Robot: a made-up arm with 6 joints.
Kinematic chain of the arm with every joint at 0, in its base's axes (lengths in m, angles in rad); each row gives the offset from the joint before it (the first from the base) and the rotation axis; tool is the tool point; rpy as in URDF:
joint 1: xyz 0 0 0.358 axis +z
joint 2: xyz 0 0 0 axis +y
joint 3: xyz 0.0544 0 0.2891 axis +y
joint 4: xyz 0.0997 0 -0.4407 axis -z
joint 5: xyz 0 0 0 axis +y
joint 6: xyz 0.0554 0 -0.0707 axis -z
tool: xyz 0 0 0 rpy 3.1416 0 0
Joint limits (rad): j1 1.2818..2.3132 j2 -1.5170..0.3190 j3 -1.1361..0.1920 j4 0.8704..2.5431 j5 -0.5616..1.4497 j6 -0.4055..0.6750
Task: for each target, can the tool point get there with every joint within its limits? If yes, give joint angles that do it. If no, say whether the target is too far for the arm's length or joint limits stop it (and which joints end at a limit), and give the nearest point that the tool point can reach.
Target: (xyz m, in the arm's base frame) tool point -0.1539 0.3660 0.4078
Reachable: yes | joints 1.9650 -0.5028 -0.4409 2.1804 0.6855 0.0632
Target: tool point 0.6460 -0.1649 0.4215
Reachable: no: joint limits stop it (at a limit: joint 1, joint 2, joint 5) | nearest point 0.1364 0.1625 0.4181 | short by 0.606 m
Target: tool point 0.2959 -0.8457 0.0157
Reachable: no: too far | nearest point 0.0324 -0.0705 0.1661 | short by 0.833 m
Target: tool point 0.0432 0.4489 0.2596
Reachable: yes | joints 1.6096 0.1395 -0.7005 1.5978 -0.0759 -0.0591
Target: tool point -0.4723 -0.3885 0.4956
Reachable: no: joint limits stop it (at a limit: joint 1, joint 2, joint 5) | nearest point -0.1929 0.1165 0.5345 | short by 0.578 m
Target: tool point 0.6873 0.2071 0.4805
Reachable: no: joint limits stop it (at a limit: joint 1, joint 5) | nearest point 0.1934 0.3539 0.4805 | short by 0.515 m
